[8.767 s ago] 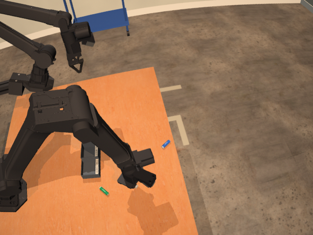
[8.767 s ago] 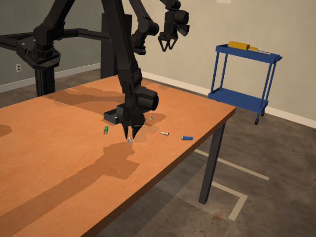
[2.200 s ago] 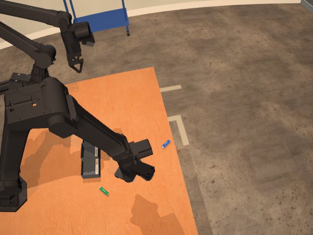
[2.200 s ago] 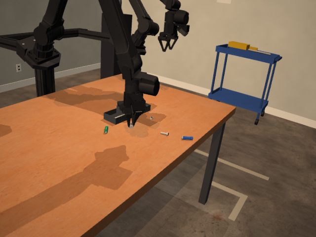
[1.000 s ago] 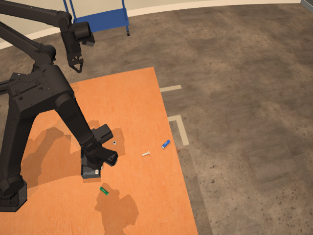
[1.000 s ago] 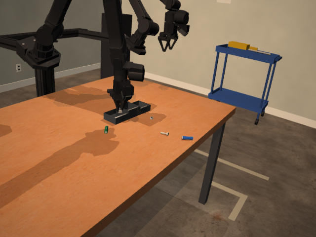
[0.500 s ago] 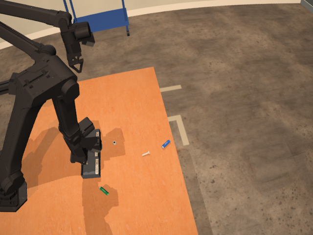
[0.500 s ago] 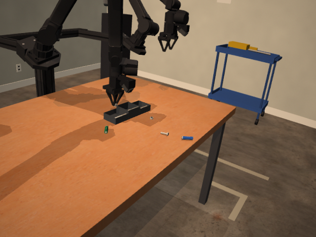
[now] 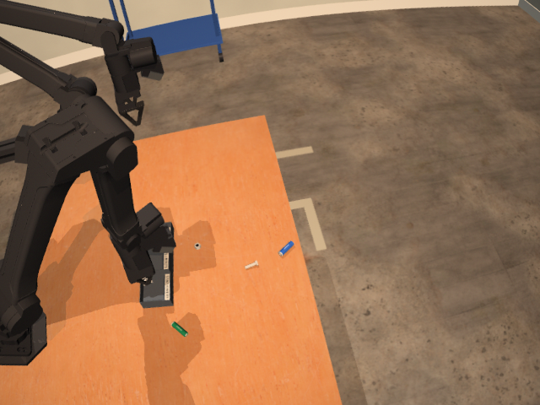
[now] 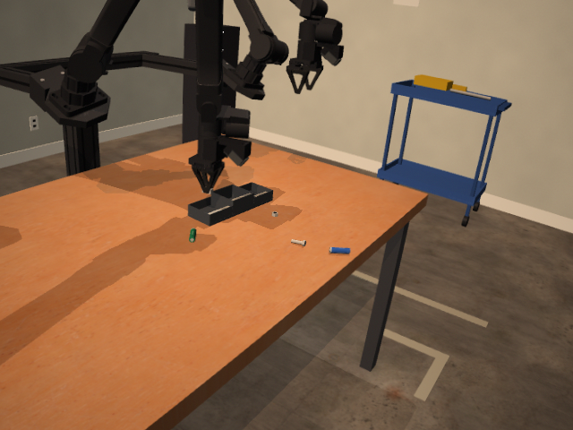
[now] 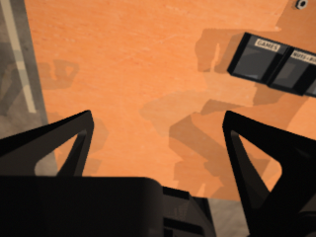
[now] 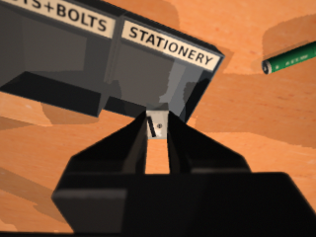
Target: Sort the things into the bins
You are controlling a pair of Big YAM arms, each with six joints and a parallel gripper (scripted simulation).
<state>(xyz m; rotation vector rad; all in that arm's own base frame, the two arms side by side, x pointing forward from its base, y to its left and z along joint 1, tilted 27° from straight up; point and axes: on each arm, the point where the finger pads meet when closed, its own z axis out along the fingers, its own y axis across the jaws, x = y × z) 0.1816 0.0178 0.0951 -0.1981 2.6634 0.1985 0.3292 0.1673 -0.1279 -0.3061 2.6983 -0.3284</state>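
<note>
Now: the pencil sharpener right at my right hand. The rest, counted from my right hand: bolt: 270 mm ahead, 70 mm to the left, 70 mm below; then green battery: 70 mm ahead, 110 mm to the right, 70 mm below; then nut: 110 mm ahead, 140 mm to the left, 70 mm below.
</note>
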